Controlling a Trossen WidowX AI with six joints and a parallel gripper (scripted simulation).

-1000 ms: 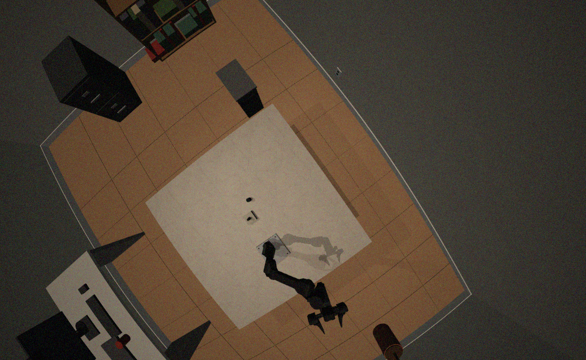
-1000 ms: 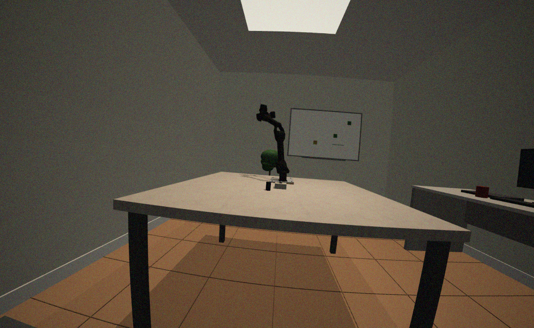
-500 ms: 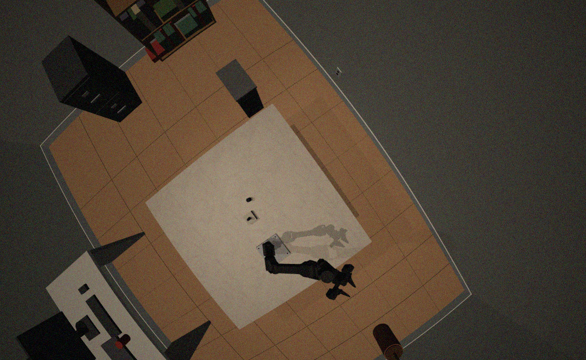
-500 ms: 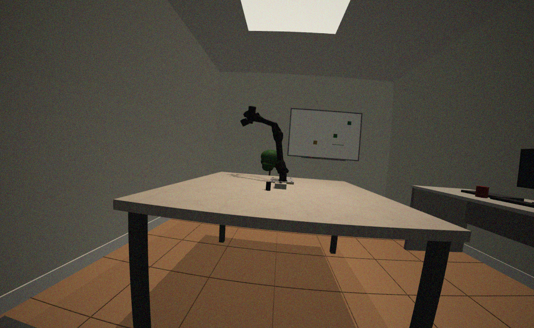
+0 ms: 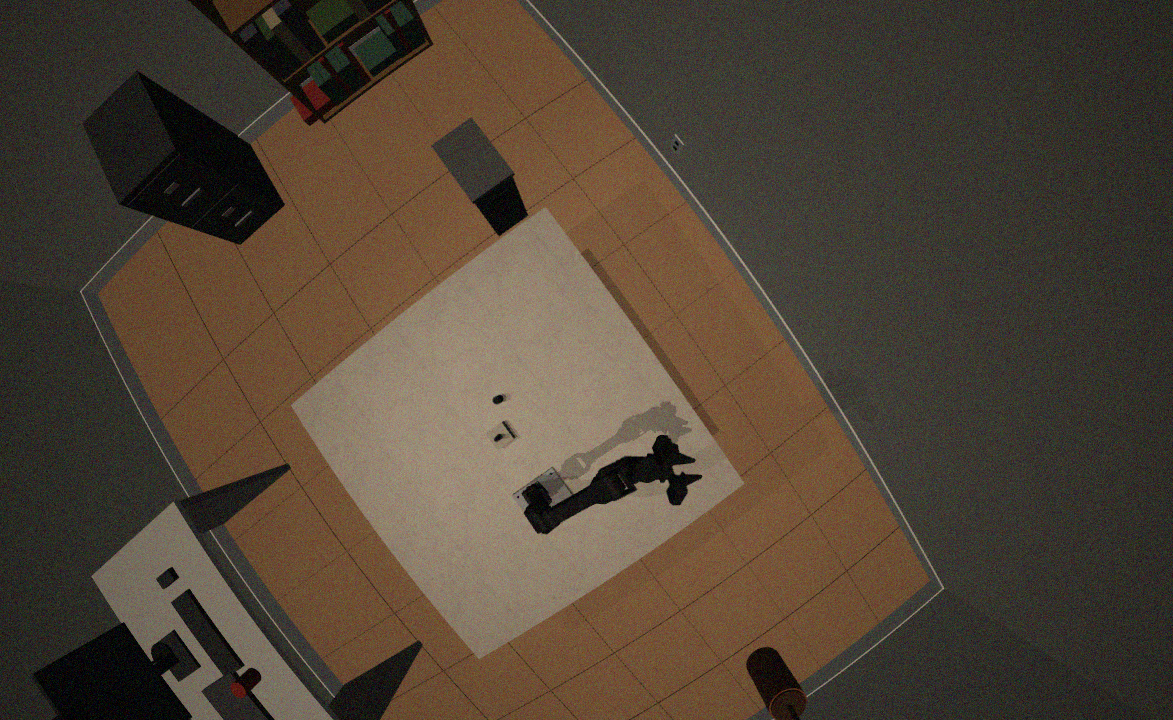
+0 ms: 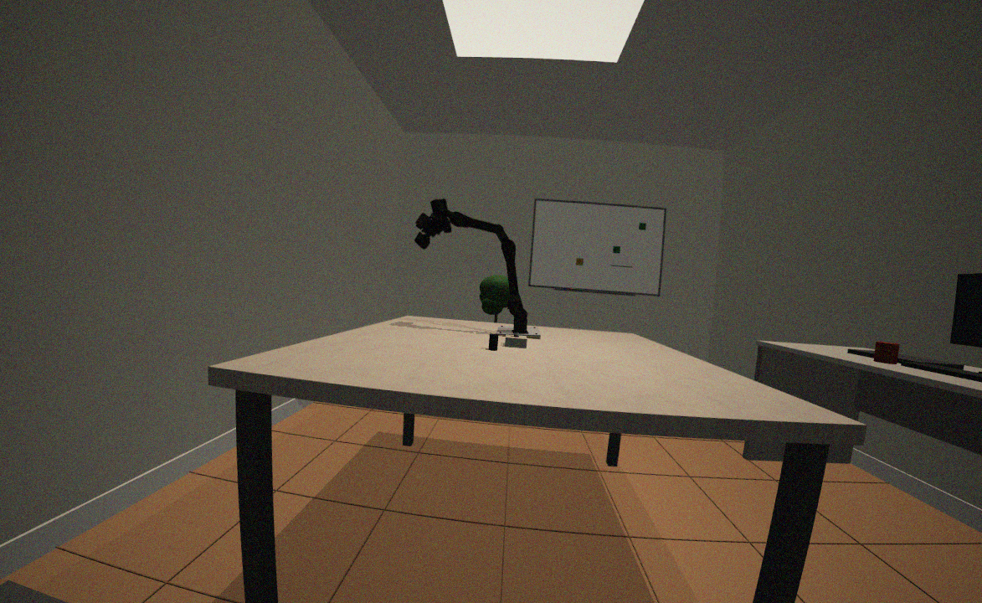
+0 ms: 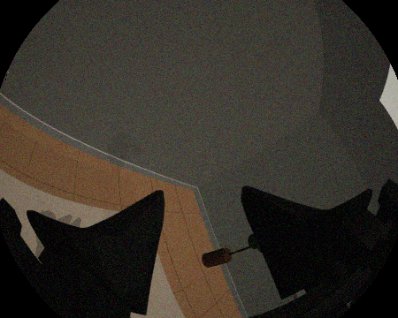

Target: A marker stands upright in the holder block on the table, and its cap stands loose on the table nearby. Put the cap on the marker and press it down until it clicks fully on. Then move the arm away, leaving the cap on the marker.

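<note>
The cap lies 530 mm ahead of my gripper tip, 400 mm below it and 340 mm to the left of it. Round my gripper tip: holder block: 430 mm to the left, 430 mm ahead, 410 mm below.
</note>
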